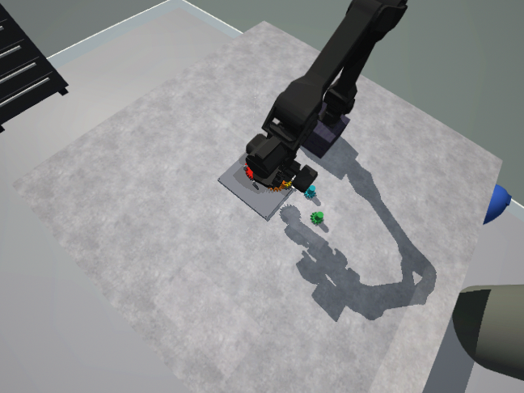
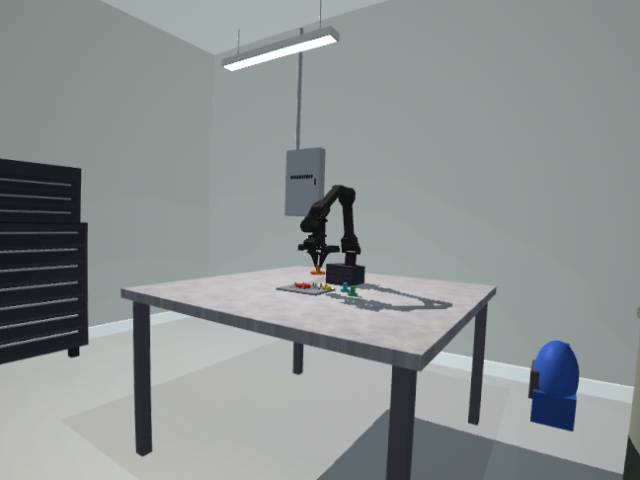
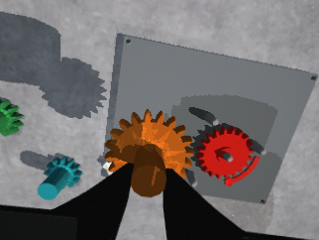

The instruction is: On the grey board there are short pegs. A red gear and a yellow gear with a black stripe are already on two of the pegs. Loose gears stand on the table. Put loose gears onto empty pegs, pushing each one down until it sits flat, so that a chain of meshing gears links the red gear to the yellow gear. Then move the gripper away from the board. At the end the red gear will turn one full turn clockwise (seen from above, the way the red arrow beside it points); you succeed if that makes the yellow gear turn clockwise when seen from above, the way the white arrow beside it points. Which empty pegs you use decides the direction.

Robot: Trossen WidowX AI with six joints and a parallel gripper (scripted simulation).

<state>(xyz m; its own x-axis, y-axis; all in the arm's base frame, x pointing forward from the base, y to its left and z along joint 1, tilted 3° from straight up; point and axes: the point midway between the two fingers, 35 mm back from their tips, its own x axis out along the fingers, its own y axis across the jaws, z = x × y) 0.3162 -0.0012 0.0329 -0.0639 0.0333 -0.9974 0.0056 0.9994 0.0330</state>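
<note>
The yellow gear lies 90 mm below my gripper tip, 60 mm behind it and 10 mm to the left of it. From my gripper tip the other things lie so: white arrow: 100 mm below, 70 mm behind, 40 mm to the left; red gear: 90 mm to the right, 90 mm below, 20 mm behind; orange gear: 10 mm below.
</note>
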